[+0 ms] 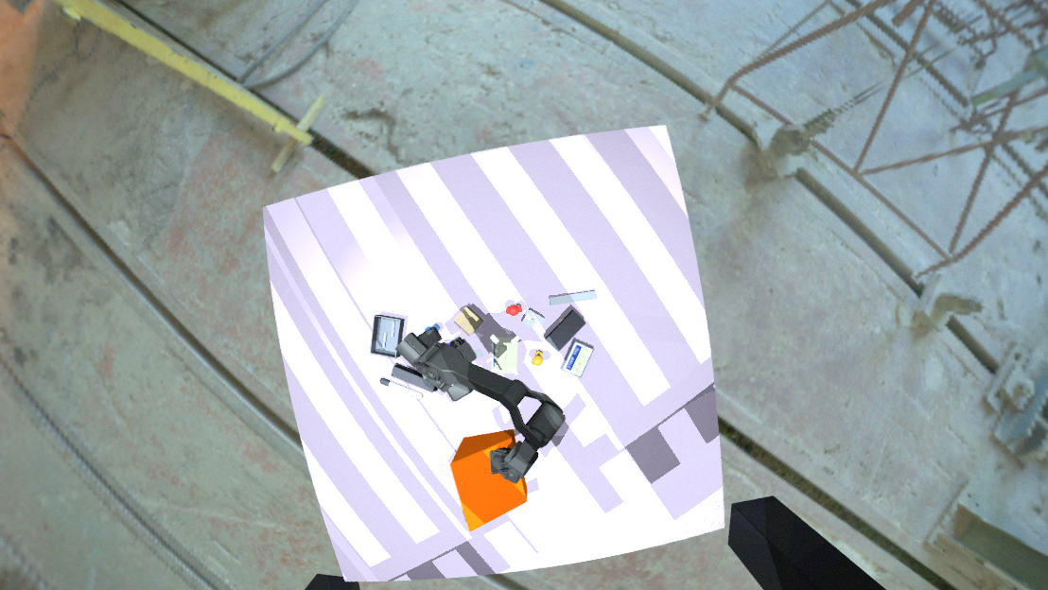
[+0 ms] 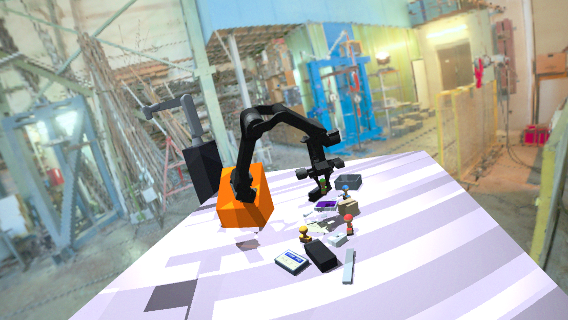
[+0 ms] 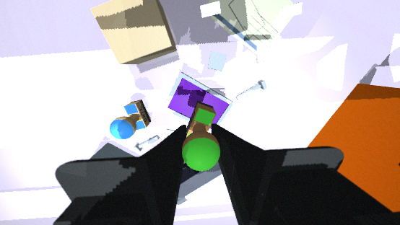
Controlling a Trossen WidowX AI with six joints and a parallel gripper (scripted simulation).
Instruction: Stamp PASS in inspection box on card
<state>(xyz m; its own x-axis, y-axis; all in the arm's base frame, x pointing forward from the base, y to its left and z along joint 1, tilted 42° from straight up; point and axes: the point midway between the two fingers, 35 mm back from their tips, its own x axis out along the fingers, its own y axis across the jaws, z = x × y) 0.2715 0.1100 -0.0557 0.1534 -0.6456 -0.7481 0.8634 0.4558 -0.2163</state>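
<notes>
Right now my gripper tip is 80 mm above the purple ink pad. Round my gripper tip: tan block: 100 mm ahead, 50 mm to the right, 60 mm below; then green-knobbed stamp: right at my gripper tip; then blue-knobbed stamp: 70 mm ahead, 60 mm to the left, 70 mm below.
</notes>
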